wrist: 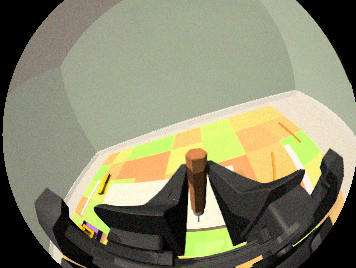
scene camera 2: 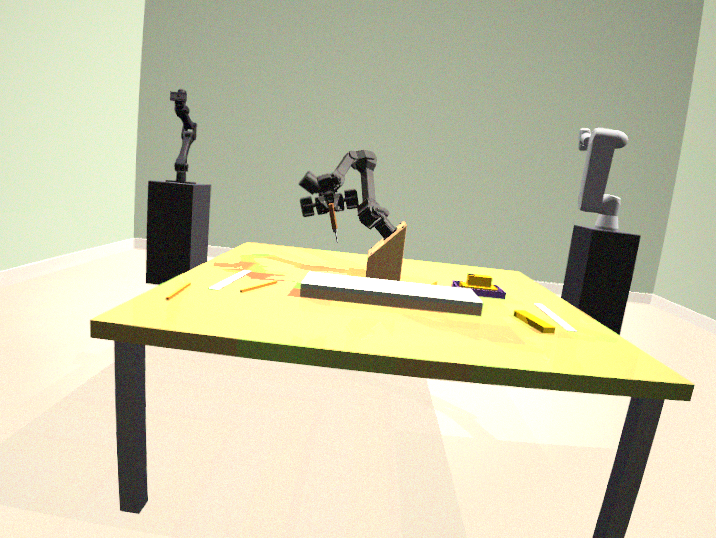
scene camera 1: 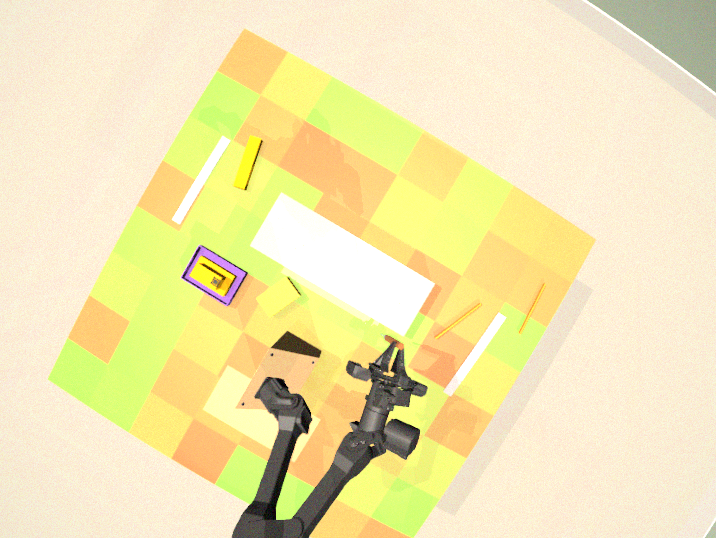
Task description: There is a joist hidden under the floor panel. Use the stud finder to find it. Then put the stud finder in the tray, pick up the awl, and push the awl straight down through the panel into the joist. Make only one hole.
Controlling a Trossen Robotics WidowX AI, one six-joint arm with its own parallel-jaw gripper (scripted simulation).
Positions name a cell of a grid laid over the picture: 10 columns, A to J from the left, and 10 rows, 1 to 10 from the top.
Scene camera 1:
my gripper: F7
yellow stud finder: C6
yellow block: D3
white strip: D3
white strip: G7
